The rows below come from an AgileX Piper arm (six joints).
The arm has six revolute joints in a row. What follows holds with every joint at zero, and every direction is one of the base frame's. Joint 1 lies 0.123 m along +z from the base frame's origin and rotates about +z. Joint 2 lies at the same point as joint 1 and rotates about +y. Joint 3 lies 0.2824 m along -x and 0.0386 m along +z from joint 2 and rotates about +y. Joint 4 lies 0.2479 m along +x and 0.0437 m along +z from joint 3 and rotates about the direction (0.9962, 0, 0.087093). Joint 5 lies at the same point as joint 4 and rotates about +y. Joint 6 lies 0.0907 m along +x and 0.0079 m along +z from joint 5 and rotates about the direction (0.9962, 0, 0.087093). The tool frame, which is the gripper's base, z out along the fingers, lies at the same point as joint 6; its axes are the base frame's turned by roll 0, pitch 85.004 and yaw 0 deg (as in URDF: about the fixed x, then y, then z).
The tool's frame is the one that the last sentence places.
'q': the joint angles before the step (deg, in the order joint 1, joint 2, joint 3, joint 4, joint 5, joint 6). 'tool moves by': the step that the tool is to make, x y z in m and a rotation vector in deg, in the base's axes. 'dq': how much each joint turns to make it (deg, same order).
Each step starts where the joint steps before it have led.
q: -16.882, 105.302, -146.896, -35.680, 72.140, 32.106
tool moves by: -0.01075, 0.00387, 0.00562, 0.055, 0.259, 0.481
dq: 0.000, -1.865, 0.967, 0.637, 0.748, -0.999
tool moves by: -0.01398, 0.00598, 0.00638, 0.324, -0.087, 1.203
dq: 0.000, -2.972, 2.335, 1.369, 0.219, -0.865
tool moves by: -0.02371, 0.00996, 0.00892, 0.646, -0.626, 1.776
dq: -0.001, -5.057, 4.198, 2.082, 0.066, -0.760
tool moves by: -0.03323, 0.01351, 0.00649, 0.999, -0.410, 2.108
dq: 0.000, -7.296, 6.841, 2.499, 0.021, -0.694
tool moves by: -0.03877, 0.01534, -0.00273, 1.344, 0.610, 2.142
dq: 0.002, -9.048, 9.722, 2.536, 0.003, -0.666
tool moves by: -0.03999, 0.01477, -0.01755, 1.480, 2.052, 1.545
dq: -0.001, -10.295, 12.714, 1.811, -0.212, -0.401
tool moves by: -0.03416, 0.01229, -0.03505, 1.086, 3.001, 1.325
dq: -0.003, -10.755, 15.453, 1.090, -1.722, -0.154
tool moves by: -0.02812, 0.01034, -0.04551, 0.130, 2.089, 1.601
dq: 0.000, -10.626, 16.051, 0.662, -3.724, -0.086
